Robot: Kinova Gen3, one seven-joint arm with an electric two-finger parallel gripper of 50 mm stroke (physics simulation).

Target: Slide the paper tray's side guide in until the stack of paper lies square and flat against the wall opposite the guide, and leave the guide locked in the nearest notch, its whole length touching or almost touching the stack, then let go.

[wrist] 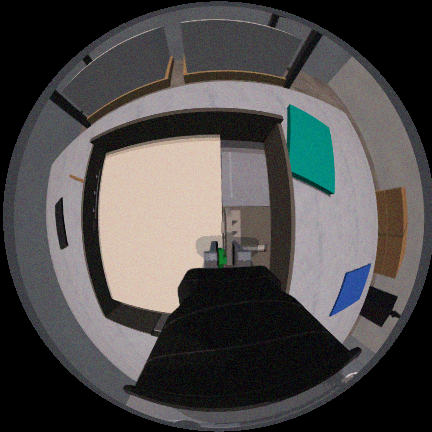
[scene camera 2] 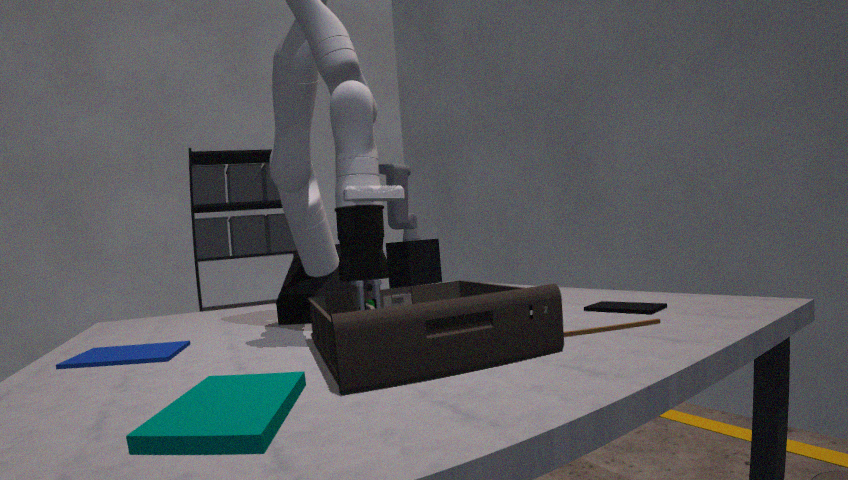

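Pixels of known places: gripper, between the fingertips: (wrist: 223, 248); arm's base, origin of its link: (scene camera 2: 321, 265).
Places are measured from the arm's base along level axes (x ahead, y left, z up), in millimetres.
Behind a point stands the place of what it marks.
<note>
The dark brown paper tray (scene camera 2: 386, 359) @[x 616, y -210, z -95 mm] (wrist: 282, 200) @[x 478, y -219, z -67 mm] stands on the table. In the wrist view the cream paper stack (wrist: 160, 220) @[x 505, y -58, z -88 mm] lies flat, its left edge along the tray's left wall, with no clear gap there. The side guide (wrist: 224, 227) @[x 471, y -136, z -65 mm] is a thin upright plate at the stack's right edge, touching or almost touching it; its near part is hidden under the gripper. The guide's green lever (scene camera 2: 370, 303) @[x 443, y -124, z -52 mm] (wrist: 221, 257) @[x 442, y -122, z -48 mm] shows between the fingers. My gripper (scene camera 2: 368, 294) (wrist: 223, 248) @[x 444, y -127, z -80 mm] points down into the tray, shut on that lever. The notch engagement cannot be seen.
A teal block (scene camera 2: 223, 404) @[x 585, y -394, z -113 mm] (wrist: 311, 150) @[x 553, y -362, z -113 mm] and a blue slab (scene camera 2: 124, 355) @[x 150, y -488, z -122 mm] (wrist: 351, 290) @[x 125, y -462, z -123 mm] lie outside the tray's right wall in the wrist view. A black slab (scene camera 2: 624, 307) @[x 632, y 318, z -122 mm] (wrist: 61, 223) @[x 613, y 311, z -122 mm] and a thin wooden stick (scene camera 2: 612, 327) @[x 690, y 166, z -125 mm] (wrist: 76, 178) @[x 698, y 185, z -123 mm] lie beyond the opposite wall.
</note>
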